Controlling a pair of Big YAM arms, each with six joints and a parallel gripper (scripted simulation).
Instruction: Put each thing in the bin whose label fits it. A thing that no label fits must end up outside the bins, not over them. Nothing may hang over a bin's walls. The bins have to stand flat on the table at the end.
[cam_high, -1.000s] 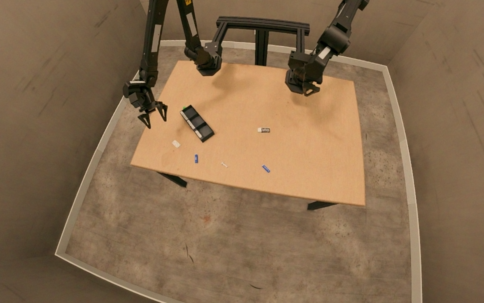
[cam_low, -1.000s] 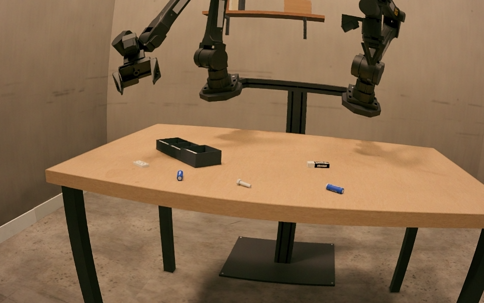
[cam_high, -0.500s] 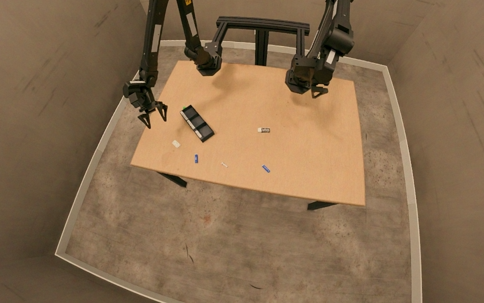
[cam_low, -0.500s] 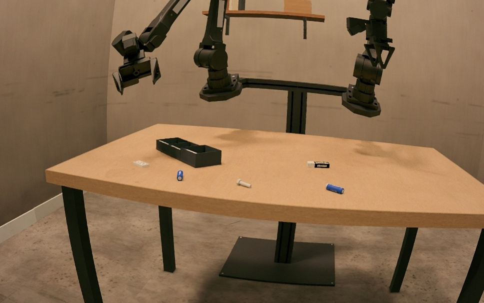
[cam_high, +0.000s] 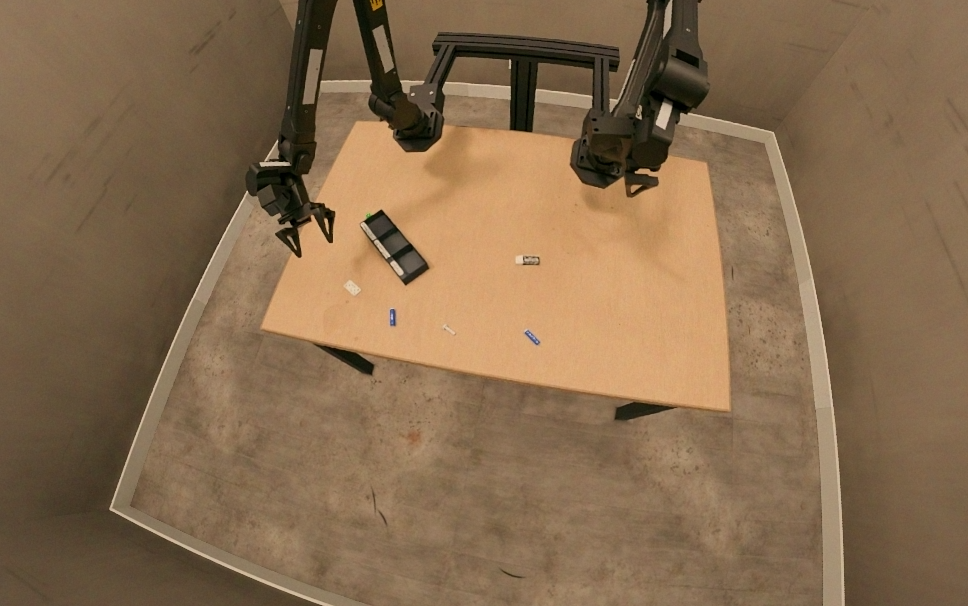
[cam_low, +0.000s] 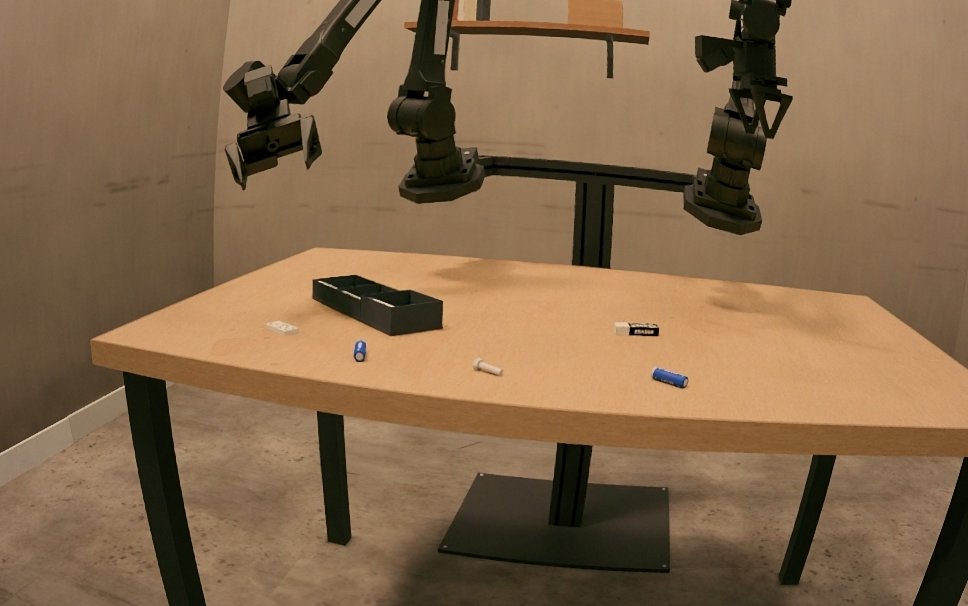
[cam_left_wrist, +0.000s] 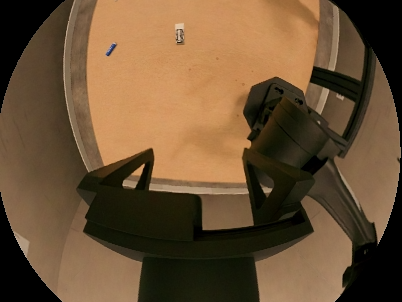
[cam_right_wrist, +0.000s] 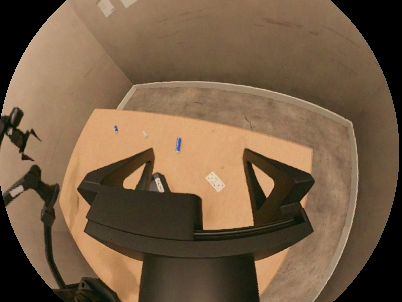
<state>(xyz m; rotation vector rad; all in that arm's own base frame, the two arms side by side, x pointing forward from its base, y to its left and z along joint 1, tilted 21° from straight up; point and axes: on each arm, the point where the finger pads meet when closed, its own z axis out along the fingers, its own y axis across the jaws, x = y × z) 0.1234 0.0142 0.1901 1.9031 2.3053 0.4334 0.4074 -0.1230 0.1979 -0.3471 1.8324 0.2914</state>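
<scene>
The black bin tray lies 20 cm below my right hand, 15 cm behind it and 9 cm to the left of it. Also, from my right hand: green die 23 cm behind, 21 cm below, 3 cm to the right; white bolt 32 cm to the left, 21 cm below, 4 cm ahead; flat white block 21 cm below, 2 cm to the left.
</scene>
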